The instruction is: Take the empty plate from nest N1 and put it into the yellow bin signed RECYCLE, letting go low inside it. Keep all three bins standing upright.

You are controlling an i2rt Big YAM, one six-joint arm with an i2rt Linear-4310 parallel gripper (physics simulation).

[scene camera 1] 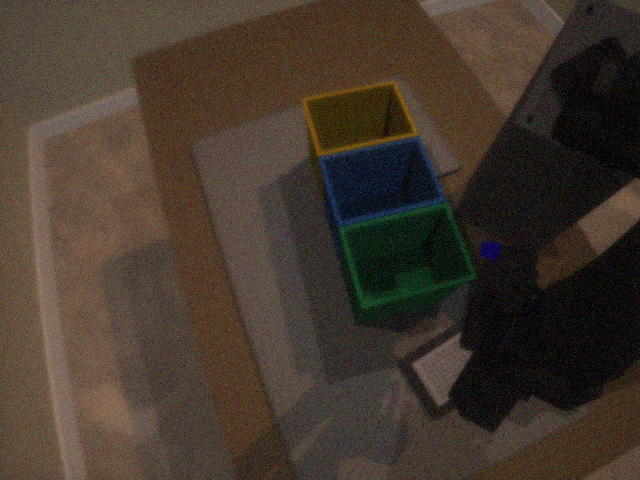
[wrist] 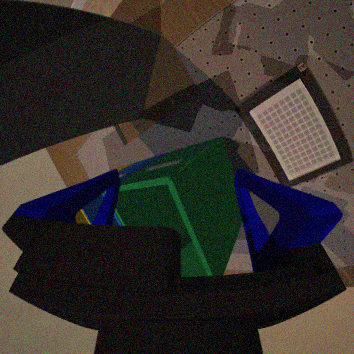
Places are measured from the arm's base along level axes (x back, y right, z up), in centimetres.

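Where they show: gripper, between the fingertips: (scene camera 1: 486, 286) (wrist: 176, 175); arm's base, origin of its link: (scene camera 1: 600, 93).
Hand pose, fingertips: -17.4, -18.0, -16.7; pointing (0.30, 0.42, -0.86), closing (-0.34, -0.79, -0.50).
Each offset is from my fingertips to the top centre of the thing, as dx, dy, dz. Level surfaces: height alone.
The pale plate {-2.6, -9.7, -16.6} (scene camera 1: 442, 366) (wrist: 295, 130) with a grid of wells lies flat in a dark-framed nest {-2.6, -9.7, -17.7} (scene camera 1: 422, 388) (wrist: 326, 112). The small tag at the nest's corner is too blurred to read. The yellow bin {-10.3, +34.4, -1.2} (scene camera 1: 356, 118) (wrist: 81, 217) stands upright at the far end of a row of three; its sign does not show. My gripper (wrist: 176, 175) is open and empty, above and to one side of the plate, with the near green bin in view between its fingers. In the scene view one blue fingertip (scene camera 1: 490, 250) shows; the arm covers part of the nest.
The blue bin {-10.0, +21.2, -1.2} (scene camera 1: 379, 183) and the green bin {-9.6, +8.0, -1.2} (scene camera 1: 413, 253) (wrist: 210, 200) stand upright in line with the yellow one, the green nearest the nest. A large dark panel (scene camera 1: 542, 180) (wrist: 75, 90) stands beside the bins. A grey board {dz -19.1} (scene camera 1: 227, 180) lies beneath the bins.
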